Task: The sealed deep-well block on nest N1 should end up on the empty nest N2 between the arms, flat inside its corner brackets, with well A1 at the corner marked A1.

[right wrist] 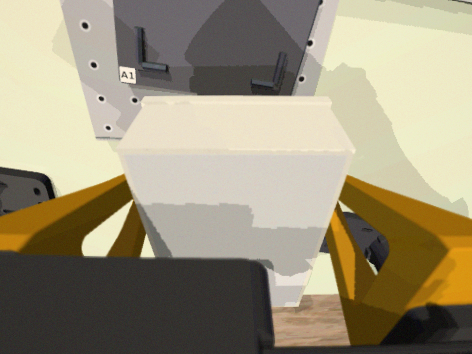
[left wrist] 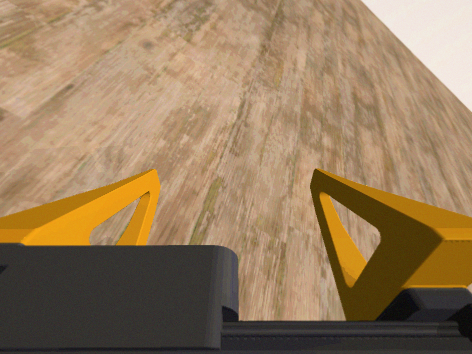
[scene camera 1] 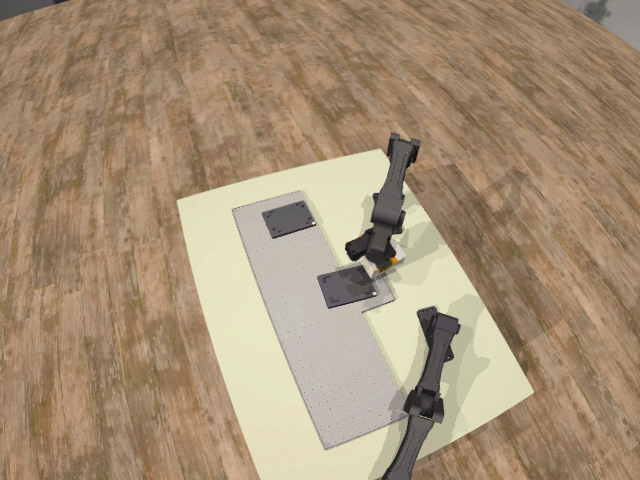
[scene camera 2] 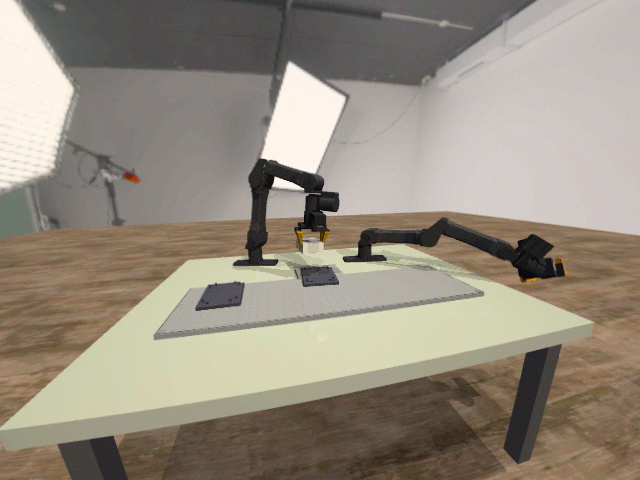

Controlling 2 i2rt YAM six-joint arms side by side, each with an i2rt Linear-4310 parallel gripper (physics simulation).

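Places are measured from the left arm's base along level axes (x ahead, y left, z up), in metres.
Pixels of known places: left gripper, fingertip midpoint: (left wrist: pixel 235 177) (scene camera 2: pixel 550 275); right gripper, fingertip midpoint: (right wrist: pixel 235 175) (scene camera 2: pixel 311 247); left arm's base, origin of the base link: (scene camera 1: pixel 434 335) (scene camera 2: pixel 364 259); right arm's base, origin of the base link: (scene camera 2: pixel 256 263).
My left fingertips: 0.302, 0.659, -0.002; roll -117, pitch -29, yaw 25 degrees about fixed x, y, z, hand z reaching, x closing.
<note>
Ahead of a thing's pixels: the offset from my left fingertips to its top centre, as dx, dy, dz. "pt": to the spot under its first point. Level surfaces: height alone.
The white sealed block {-0.179, -0.924, +0.135} (scene camera 1: pixel 399 250) (scene camera 2: pixel 312 246) (right wrist: pixel 237 185) is held level between the fingers of my right gripper (scene camera 1: pixel 379 253) (scene camera 2: pixel 312 241) (right wrist: pixel 235 175), which is shut on it. It hangs above the table on the arm-base side of nest N2 {-0.063, -0.894, +0.033} (scene camera 1: pixel 345 288) (scene camera 2: pixel 319 277) (right wrist: pixel 175 25). In the right wrist view the A1 label {pt -0.143, -0.844, +0.027} (right wrist: pixel 127 75) is at the nest's lower left corner, with two corner brackets showing; no well mark can be read on the block. Nest N1 {+0.070, -1.203, +0.037} (scene camera 1: pixel 288 219) (scene camera 2: pixel 221 296) is bare. My left gripper (scene camera 2: pixel 544 271) (left wrist: pixel 235 177) is open and empty, beyond the table's right edge in scene camera 2.
The grey perforated board {dz +0.015} (scene camera 1: pixel 330 361) (scene camera 2: pixel 387 291) carries both nests and lies on the pale table {dz +0.002} (scene camera 1: pixel 217 294) (scene camera 2: pixel 320 366). The left arm (scene camera 1: pixel 436 351) (scene camera 2: pixel 465 240) stretches out at the lower right in scene camera 1. Wooden floor (left wrist: pixel 240 100) lies below the left gripper.
</note>
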